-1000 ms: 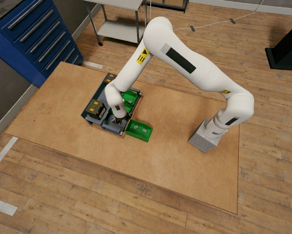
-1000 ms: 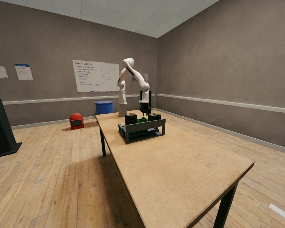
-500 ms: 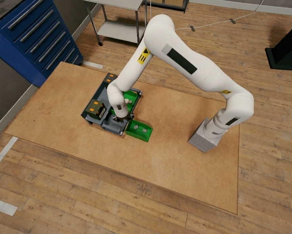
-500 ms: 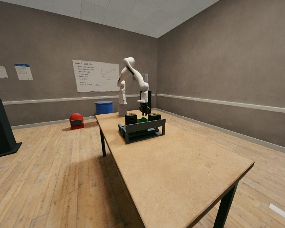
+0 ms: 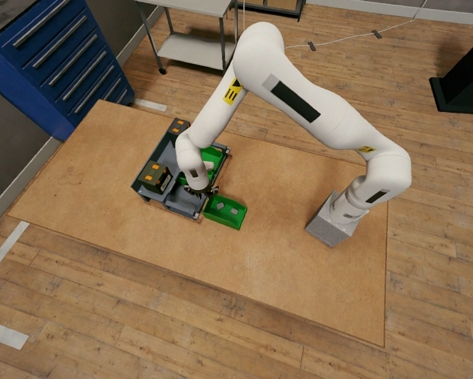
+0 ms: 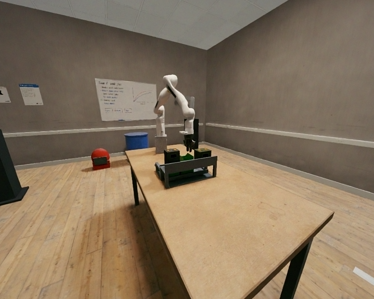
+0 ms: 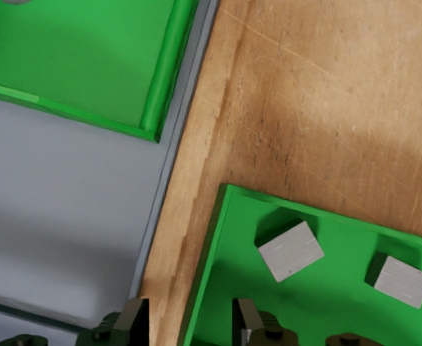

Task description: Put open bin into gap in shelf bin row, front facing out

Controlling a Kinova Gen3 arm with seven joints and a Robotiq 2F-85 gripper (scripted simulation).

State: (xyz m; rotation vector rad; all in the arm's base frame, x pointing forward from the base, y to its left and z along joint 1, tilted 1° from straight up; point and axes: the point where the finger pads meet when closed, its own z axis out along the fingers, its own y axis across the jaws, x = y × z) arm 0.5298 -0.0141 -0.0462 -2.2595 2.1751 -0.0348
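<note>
My hand is 13 cm above the grey part, 6 cm past it and 1 cm to the left of it. Round my hand: grey shelf: 15 cm to the right, 12 cm ahead, 8 cm below.
</note>
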